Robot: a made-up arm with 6 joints.
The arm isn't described. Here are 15 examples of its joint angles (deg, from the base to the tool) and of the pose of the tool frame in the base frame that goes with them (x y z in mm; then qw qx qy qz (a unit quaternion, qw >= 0)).
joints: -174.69 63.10 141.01 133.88 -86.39 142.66
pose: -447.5 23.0 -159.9 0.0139 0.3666 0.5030 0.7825
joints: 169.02 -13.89 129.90 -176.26 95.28 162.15
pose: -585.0 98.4 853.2 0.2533 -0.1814 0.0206 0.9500
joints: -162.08 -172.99 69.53 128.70 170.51 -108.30
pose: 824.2 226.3 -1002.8 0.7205 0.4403 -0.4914 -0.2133
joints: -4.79 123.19 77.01 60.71 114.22 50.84
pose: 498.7 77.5 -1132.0 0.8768 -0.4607 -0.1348 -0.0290
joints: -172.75 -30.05 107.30 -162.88 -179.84 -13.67
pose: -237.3 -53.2 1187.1 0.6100 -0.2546 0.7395 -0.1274
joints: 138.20 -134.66 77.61 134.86 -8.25 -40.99
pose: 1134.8 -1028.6 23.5 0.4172 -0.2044 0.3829 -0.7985
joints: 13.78 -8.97 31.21 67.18 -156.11 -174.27
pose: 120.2 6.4 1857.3 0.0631 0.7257 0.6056 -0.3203
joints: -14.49 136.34 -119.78 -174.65 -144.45 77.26
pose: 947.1 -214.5 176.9 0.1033 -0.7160 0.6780 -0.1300
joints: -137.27 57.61 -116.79 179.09 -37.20 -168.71
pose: -12.1 -40.5 1255.9 0.4411 -0.1819 -0.0573 -0.8770
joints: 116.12 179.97 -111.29 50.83 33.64 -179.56
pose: -474.6 798.5 -506.1 0.6970 -0.4838 -0.5268 0.0503
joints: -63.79 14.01 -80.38 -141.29 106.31 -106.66
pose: -296.0 488.3 1378.8 0.0341 -0.8351 -0.4494 0.3154
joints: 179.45 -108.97 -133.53 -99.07 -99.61 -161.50
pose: 182.1 -142.2 -567.2 0.5955 0.6946 -0.2189 0.3391
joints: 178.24 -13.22 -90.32 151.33 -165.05 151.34
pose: 969.9 -37.5 976.1 0.0516 -0.5231 0.0571 0.8488
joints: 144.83 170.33 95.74 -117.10 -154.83 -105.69
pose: 451.6 -402.0 -837.1 0.0313 -0.6012 0.1044 0.7916
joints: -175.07 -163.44 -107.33 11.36 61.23 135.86
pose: -648.0 -99.6 -872.3 0.2712 0.3778 -0.8853 0.0053
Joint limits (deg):
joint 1: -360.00..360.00
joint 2: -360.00..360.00
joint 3: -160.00..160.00
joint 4: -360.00..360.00
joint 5: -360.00..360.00
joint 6: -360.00..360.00
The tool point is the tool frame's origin. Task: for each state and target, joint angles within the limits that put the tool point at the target. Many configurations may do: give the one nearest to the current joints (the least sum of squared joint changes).
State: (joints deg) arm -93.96 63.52 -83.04 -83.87 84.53 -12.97
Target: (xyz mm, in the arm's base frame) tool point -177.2 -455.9 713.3
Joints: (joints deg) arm -99.67 99.90 -134.31 -90.94 92.53 -12.97
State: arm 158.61 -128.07 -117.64 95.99 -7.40 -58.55
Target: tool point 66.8 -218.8 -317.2
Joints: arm 121.87 -80.58 -148.63 96.37 17.49 -58.55
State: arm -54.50 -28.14 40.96 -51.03 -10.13 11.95
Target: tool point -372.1 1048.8 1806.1
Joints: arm -68.75 -36.83 5.85 -50.80 -6.47 11.95
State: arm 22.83 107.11 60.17 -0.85 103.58 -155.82
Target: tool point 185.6 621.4 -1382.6
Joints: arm 69.87 133.28 43.58 8.07 94.84 -155.82
